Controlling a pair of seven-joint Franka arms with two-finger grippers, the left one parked.
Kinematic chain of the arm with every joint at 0, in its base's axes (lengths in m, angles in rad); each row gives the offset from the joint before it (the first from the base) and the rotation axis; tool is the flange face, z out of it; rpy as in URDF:
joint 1: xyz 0 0 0.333 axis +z
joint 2: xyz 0 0 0 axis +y
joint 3: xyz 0 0 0.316 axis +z
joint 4: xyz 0.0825 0 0 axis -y
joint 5: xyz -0.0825 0 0.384 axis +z
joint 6: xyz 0 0 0 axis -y
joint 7: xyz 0.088 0 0 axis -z
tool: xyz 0 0 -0.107 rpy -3.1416 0 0
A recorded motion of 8 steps. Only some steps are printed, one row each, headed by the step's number.
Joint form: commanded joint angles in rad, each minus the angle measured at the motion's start. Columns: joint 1, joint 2, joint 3, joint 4, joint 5, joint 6, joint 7.
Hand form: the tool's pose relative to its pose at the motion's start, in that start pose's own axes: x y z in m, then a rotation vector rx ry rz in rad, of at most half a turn. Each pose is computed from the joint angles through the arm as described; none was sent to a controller.
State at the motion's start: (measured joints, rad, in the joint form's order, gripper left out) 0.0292 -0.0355 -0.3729 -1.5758 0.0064 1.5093 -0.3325
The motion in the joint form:
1: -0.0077 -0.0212 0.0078 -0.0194 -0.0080 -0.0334 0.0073
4: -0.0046 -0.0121 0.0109 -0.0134 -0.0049 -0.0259 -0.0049
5: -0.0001 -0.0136 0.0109 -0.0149 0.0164 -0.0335 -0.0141
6: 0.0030 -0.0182 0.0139 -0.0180 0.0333 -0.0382 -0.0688
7: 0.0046 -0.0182 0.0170 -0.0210 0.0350 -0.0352 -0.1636
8: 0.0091 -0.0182 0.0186 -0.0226 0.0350 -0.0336 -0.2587
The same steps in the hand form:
1: -0.0104 -0.0005 0.0015 0.0100 -0.0314 0.0071
4: -0.0056 -0.0037 0.0025 0.0080 -0.0268 -0.0112
5: -0.0053 -0.0086 0.0031 0.0310 -0.0271 -0.0265
6: -0.0056 -0.0137 0.0027 0.0499 -0.0233 -0.0889
7: -0.0045 -0.0162 0.0039 0.0523 -0.0205 -0.1884
8: -0.0033 -0.0192 0.0045 0.0530 -0.0184 -0.2894

